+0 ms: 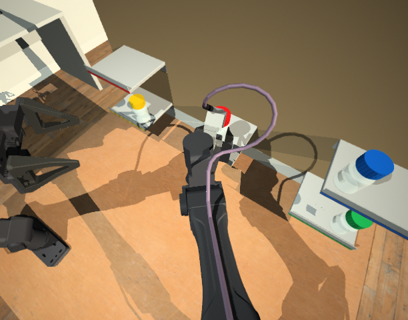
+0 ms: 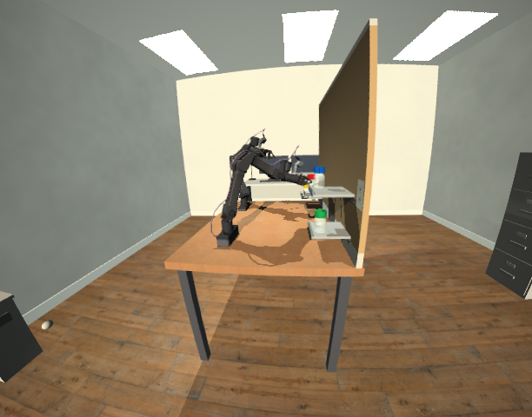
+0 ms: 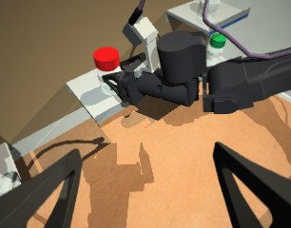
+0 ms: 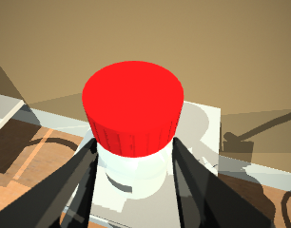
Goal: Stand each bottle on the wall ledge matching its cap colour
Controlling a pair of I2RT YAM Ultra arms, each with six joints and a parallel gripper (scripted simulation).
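The blue-capped bottle lies 2 cm behind my right hand, 34 cm to the right of it and 6 cm above it. Round my right hand: yellow-capped bottle: 4 cm ahead, 34 cm to the left, 13 cm below; red-capped bottle: 1 cm ahead, 1 cm below; brown wall: 15 cm ahead, 2 cm to the right, 17 cm above.
My left gripper is now 28 cm short of the red-capped bottle, 15 cm to the left of it and 18 cm above it. The rest, counted from my left hand: yellow-capped bottle (30 cm ahead, 19 cm to the left, 30 cm below); then blue-capped bottle (25 cm ahead, 49 cm to the right, 11 cm below); then brown wall (42 cm ahead, 17 cm to the right, 1 cm above).
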